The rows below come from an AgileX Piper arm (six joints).
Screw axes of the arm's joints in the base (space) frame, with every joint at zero. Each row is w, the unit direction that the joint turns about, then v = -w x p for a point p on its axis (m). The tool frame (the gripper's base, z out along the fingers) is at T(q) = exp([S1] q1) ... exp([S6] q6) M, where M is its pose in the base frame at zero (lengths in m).
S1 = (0, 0, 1, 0, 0, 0)
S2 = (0, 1, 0, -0.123, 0, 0)
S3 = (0, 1, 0, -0.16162, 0, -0.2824)
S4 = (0.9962, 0, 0.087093, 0, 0.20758, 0)
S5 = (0, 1, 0, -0.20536, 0, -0.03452)
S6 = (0.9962, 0, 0.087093, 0, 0.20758, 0)
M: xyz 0.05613 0 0.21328 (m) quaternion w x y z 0.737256 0 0.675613 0
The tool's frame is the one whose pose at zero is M.
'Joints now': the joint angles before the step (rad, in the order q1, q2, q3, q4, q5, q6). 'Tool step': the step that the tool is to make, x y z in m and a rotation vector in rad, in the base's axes. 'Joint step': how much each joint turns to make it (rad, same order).
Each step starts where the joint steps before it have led.
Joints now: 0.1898, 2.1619, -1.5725, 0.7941, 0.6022, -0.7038
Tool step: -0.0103, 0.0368, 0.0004, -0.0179, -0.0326, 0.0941
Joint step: 0.0840, 0.0000, 0.0003, -0.0004, -0.0218, -0.0317
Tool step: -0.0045, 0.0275, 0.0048, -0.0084, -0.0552, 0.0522
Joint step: 0.0630, 0.0038, -0.0202, -0.0019, -0.0388, -0.0173
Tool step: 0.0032, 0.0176, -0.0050, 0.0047, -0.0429, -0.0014
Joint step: 0.0379, 0.0321, -0.0287, 0.0177, -0.0600, -0.0098
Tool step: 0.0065, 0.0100, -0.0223, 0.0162, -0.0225, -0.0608
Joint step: 0.0232, 0.0594, -0.0068, 0.0764, -0.1050, -0.0321
